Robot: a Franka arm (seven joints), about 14 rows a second.
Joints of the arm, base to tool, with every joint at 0 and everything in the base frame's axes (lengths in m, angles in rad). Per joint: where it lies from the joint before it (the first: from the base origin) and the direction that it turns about. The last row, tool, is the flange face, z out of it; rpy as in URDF.
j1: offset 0 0 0.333 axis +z
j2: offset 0 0 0 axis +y
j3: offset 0 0 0.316 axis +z
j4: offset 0.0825 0 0 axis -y
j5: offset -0.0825 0 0.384 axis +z
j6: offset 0 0 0 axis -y
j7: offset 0.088 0 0 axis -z
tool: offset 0 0 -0.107 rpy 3.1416 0 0
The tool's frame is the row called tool.
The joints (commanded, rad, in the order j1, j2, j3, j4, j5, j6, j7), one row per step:
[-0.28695 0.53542 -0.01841 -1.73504 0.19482 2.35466 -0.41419]
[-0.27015 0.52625 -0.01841 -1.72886 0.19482 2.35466 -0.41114]
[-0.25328 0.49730 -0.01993 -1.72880 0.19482 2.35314 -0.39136]
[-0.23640 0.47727 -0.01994 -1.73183 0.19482 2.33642 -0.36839]
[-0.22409 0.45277 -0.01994 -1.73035 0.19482 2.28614 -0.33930]
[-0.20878 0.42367 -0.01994 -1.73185 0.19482 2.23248 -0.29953]
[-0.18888 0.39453 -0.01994 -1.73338 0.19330 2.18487 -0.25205]
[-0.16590 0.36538 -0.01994 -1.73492 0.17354 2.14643 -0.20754]
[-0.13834 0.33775 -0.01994 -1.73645 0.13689 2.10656 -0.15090]
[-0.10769 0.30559 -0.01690 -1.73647 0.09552 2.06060 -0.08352]
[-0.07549 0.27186 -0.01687 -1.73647 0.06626 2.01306 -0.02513]
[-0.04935 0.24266 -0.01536 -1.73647 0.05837 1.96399 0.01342]
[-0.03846 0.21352 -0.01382 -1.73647 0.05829 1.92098 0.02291]
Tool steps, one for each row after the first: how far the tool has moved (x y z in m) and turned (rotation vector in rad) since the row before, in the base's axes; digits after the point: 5 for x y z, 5 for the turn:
[0.00536 0.01029 0.00896 -0.00391 -0.01445 0.01385]
[0.00372 0.00994 0.01953 -0.00463 -0.02467 -0.00371]
[0.00115 0.01198 0.01054 0.00584 0.00092 -0.00329]
[-0.00174 0.01035 0.01230 0.01613 0.02410 -0.00883]
[-0.00294 0.01265 0.01369 0.01714 0.02750 -0.01575]
[-0.00255 0.01526 0.01421 0.01323 0.02387 -0.01877]
[-0.00238 0.01603 0.01485 -0.00669 0.01835 -0.00507]
[-0.00306 0.01793 0.01351 -0.02193 0.02459 -0.00542]
[-0.00422 0.02100 0.01645 -0.02750 0.02416 -0.00971]
[-0.00578 0.02014 0.01724 -0.02124 0.02006 -0.00997]
[-0.00680 0.01781 0.01414 -0.00355 0.02218 -0.00508]
[-0.00744 0.00838 0.01450 0.00227 0.01419 0.00512]

